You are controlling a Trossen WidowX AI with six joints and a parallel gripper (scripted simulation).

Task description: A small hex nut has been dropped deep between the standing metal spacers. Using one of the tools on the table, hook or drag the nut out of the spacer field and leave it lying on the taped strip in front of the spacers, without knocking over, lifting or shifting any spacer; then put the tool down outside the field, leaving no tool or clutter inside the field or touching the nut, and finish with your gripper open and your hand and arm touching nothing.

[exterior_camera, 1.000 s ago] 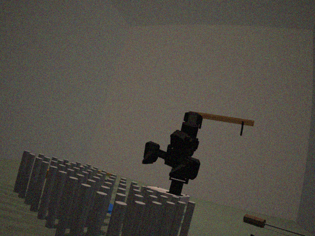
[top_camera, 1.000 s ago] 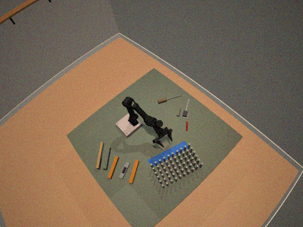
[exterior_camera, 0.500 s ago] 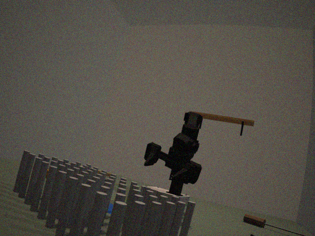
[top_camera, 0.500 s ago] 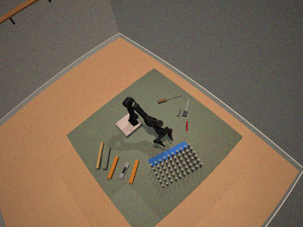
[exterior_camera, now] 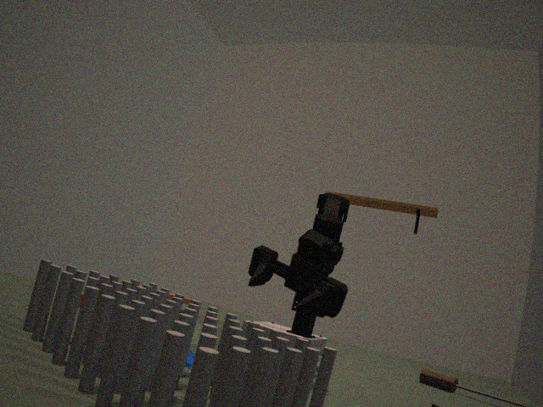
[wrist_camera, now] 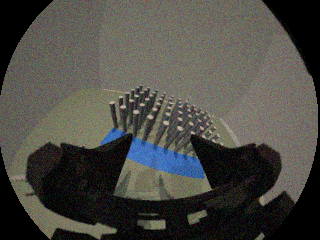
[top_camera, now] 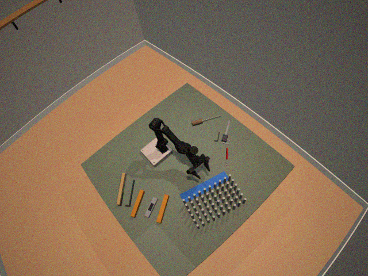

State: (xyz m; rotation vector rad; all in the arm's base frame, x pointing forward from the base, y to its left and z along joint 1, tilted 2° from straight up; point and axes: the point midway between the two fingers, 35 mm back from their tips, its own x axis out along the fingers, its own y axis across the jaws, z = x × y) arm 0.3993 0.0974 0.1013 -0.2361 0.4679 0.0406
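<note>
The hook tool is 430 mm behind my gripper tip, 380 mm to the left of it and 140 mm below it. Also, from my gripper tip: blue taped strip (150 mm below, 30 mm to the right, 20 mm ahead); then red-handled screwdriver (250 mm to the left, 140 mm below, 50 mm behind); then grey block (440 mm to the right, 140 mm below, 90 mm behind).
</note>
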